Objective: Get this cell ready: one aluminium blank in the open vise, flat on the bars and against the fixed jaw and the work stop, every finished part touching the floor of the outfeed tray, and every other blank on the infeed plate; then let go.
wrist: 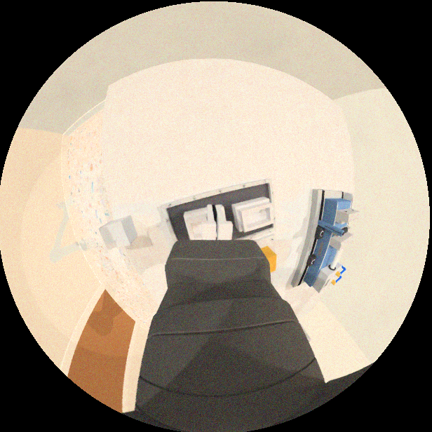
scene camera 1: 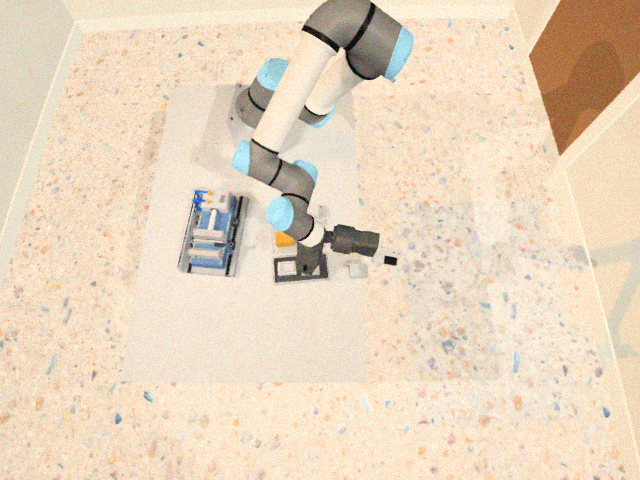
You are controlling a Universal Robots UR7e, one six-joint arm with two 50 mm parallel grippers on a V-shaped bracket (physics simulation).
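Frame: origin at the arm's base, x right, y up, z back, level; metres.
Seen in the pictures: arm's base, origin of the base link: (scene camera 1: 255, 110).
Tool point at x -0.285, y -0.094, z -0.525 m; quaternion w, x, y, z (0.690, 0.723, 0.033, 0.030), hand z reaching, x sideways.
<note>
Pixels of each thing's top centre, then the offset from my tool point to it. "pt": a spot on its surface instead.
- outfeed tray, surface spot: (scene camera 1: 300, 280) pt dy -0.051, dx +0.020, dz -0.024 m
- finished part, middle of its top: (scene camera 1: 286, 266) dy -0.022, dx +0.071, dz +0.008 m
- light grey blank, middle of its top: (scene camera 1: 358, 269) dy -0.027, dx -0.165, dz +0.039 m
- blue vise, middle of its top: (scene camera 1: 207, 223) dy +0.036, dx +0.350, dz +0.092 m
- orange block, middle of its top: (scene camera 1: 284, 237) dy -0.019, dx +0.099, dz +0.107 m
The outfeed tray (scene camera 1: 300, 280) (wrist: 220, 190) has a dark floor and holds two pale finished parts with square pockets. One finished part (scene camera 1: 286, 268) (wrist: 238, 218) lies clear of the fingers. At the other finished part (wrist: 188, 224) my gripper (scene camera 1: 307, 270) (wrist: 215, 220) points down, its fingers nearly together on the pocket wall nearer the first part; contact is partly hidden. A light grey blank (scene camera 1: 356, 269) (wrist: 119, 232) is beside the tray, on the side away from the vise. The blue vise (scene camera 1: 219, 222) (wrist: 336, 205) stands on the other side; no blank can be made out in it.
An orange block (scene camera 1: 284, 239) (wrist: 270, 259) sits behind the tray, on the robot's side. Blue and orange fittings (scene camera 1: 200, 198) (wrist: 340, 274) are at the vise's far end. The second gripper (scene camera 1: 387, 257) sticks out sideways above the floor. The arm hides part of the area behind the tray.
</note>
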